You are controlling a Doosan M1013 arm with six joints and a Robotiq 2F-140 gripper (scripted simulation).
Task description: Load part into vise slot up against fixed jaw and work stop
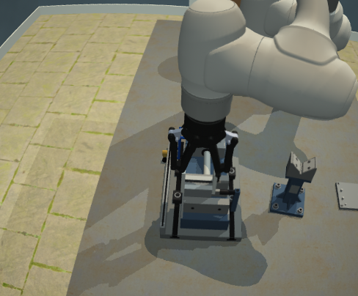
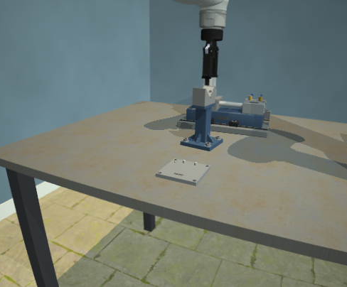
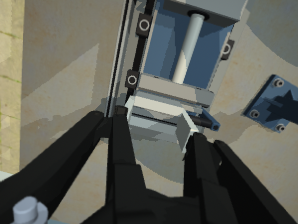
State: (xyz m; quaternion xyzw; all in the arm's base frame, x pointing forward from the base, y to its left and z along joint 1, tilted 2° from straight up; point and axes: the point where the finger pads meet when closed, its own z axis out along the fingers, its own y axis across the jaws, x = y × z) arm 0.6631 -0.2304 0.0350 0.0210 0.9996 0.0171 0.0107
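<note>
Right now my hand is 20 mm above the part. Round my hand: work stop (70 mm to the left, 40 mm below); then moving jaw (30 mm behind, 20 mm to the left, 50 mm below); then fixed jaw (30 mm ahead, 20 mm to the left, 50 mm below).
</note>
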